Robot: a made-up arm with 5 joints.
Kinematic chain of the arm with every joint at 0, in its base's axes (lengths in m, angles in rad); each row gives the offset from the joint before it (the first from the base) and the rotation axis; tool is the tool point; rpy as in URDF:
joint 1: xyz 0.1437 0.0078 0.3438 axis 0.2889 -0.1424 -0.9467
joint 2: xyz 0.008 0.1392 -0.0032 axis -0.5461 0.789 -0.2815
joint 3: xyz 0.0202 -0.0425 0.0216 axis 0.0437 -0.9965 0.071
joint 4: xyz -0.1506 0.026 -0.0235 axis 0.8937 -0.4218 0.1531
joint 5: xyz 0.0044 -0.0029 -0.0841 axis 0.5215 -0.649 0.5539
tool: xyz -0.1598 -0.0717 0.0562 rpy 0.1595 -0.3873 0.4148
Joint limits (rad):
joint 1: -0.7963..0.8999
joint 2: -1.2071..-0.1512
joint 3: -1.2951..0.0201
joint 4: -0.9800..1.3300
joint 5: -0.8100..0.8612
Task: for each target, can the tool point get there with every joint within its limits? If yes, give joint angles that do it. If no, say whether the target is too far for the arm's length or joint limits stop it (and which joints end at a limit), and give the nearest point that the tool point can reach.
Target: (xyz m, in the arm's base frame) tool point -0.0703 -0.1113 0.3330
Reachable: yes | joints -0.5403 -0.9685 -0.7445 0.5624 -0.5769
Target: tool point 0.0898 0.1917 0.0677
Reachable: yes | joints 0.0174 -0.9842 -0.2382 0.8028 0.5551
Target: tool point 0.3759 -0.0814 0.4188
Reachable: no: joint limits stop it (at a limit: joint 1, joint 2, joint 3, joint 4, joint 5) | nearest point 0.1744 -0.2125 0.4356 | short by 0.241 m
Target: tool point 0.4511 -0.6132 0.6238
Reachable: no: too far | nearest point 0.1739 -0.2121 0.4370 | short by 0.522 m
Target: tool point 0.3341 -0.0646 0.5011
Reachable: no: joint limits stop it (at a limit: joint 1, joint 3, joint 4, joint 5) | nearest point 0.1497 -0.1689 0.5303 | short by 0.214 m
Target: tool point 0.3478 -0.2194 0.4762
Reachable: no: joint limits stop it (at a limit: joint 1, joint 2, joint 3, joint 4, joint 5) | nearest point 0.1744 -0.2125 0.4356 | short by 0.178 m
